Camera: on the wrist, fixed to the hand. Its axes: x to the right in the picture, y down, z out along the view.
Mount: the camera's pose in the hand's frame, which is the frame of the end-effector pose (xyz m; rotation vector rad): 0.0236 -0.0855 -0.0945 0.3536 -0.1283 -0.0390
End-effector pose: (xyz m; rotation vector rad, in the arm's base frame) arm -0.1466 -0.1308 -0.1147 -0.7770 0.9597 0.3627
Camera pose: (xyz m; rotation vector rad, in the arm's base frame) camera -0.1390 -0.2593 -0.1297 -0.4439 0.8564 0.1980
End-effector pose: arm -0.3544 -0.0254 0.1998 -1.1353 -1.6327 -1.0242
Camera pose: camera -0.4225 -0.1294 0.2364 -0.9480 -1.8559 -0.6609
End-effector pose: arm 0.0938 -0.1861 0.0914 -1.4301 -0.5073 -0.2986
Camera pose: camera 0.0868 -0.2879 0.1713 -1.1002 -0.6585 -0.1392
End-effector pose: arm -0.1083 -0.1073 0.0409 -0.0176 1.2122 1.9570
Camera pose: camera -0.1054 -0.1461 -0.0827 0.2598 1.4423 1.6599
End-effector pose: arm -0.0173 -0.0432 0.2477 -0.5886 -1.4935 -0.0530
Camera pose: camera 0.0388 -0.1468 0.3018 -0.2811 -1.5921 0.2187
